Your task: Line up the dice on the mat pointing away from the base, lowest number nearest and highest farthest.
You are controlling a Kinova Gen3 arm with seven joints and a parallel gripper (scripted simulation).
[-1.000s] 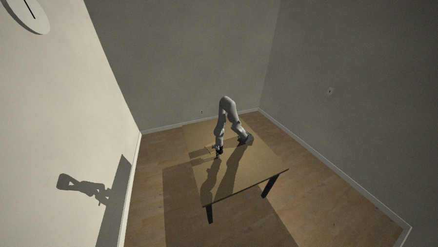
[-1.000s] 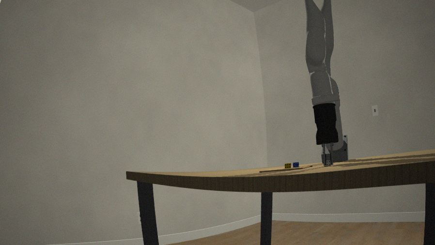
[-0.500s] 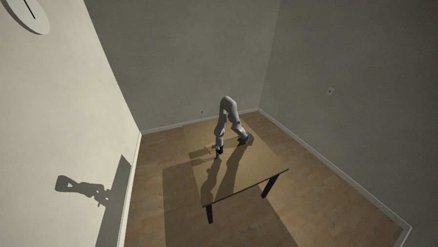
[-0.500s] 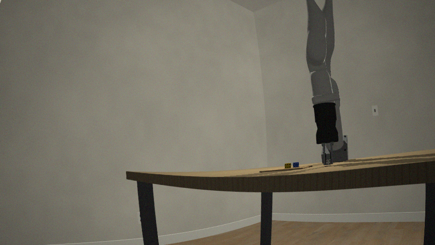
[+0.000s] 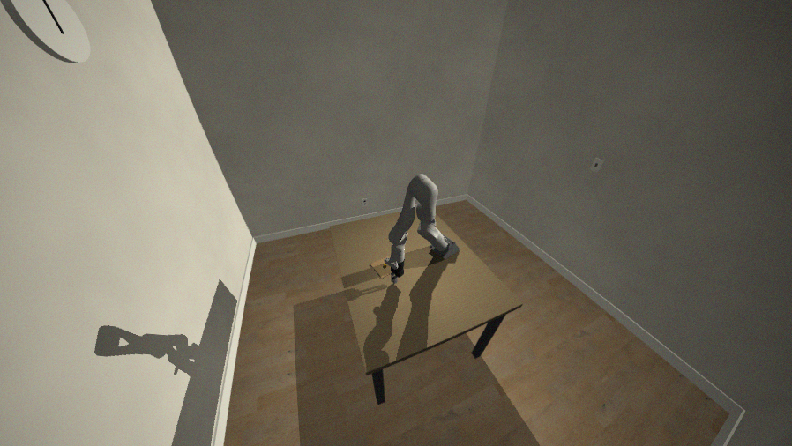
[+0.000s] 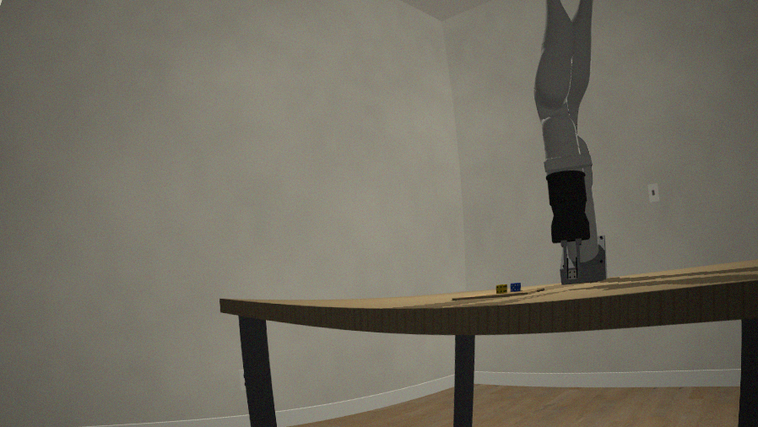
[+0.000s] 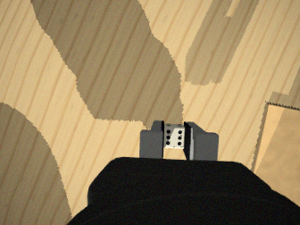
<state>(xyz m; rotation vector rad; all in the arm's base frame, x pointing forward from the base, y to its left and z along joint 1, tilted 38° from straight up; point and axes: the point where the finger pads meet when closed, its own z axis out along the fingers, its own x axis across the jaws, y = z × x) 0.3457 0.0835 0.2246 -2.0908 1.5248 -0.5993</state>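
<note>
Right now my hand is 15 cm to the left of the yellow die and 2 cm above it. Also, from my hand: white die (1 cm below); blue die (5 cm behind, 15 cm to the right, 2 cm below); tan mat (15 cm to the right, 3 cm below).
</note>
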